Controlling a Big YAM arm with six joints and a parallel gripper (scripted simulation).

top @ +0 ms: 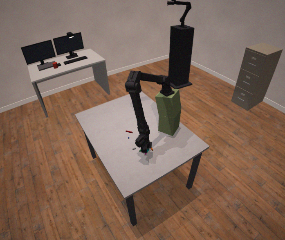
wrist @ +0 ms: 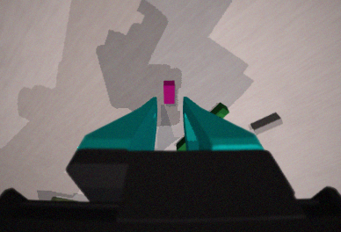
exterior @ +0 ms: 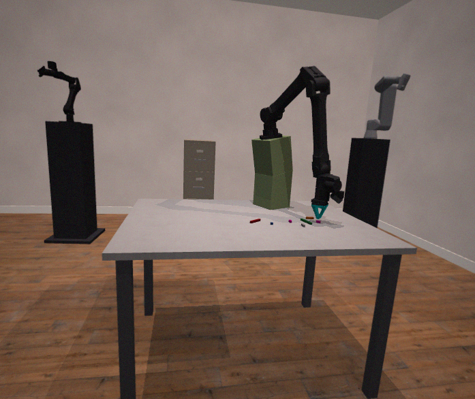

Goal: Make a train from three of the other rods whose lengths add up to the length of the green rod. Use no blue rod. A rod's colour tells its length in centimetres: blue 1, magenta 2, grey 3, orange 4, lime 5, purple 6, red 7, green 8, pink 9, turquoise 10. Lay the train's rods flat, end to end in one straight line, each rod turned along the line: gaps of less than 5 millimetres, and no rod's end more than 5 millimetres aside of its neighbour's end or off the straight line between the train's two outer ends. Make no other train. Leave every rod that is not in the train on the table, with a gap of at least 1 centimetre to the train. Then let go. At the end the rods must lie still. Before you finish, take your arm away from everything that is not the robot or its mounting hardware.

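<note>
The green rod lies 6 cm to the right of my hand and 3 cm below it. The rest, counted from my hand: orange rod: 7 cm behind, 3 cm below, 2 cm to the right; then grey rod: 10 cm to the right, 7 cm ahead, 3 cm below; then small blue rod: 25 cm to the right, 5 cm ahead, 3 cm below.
</note>
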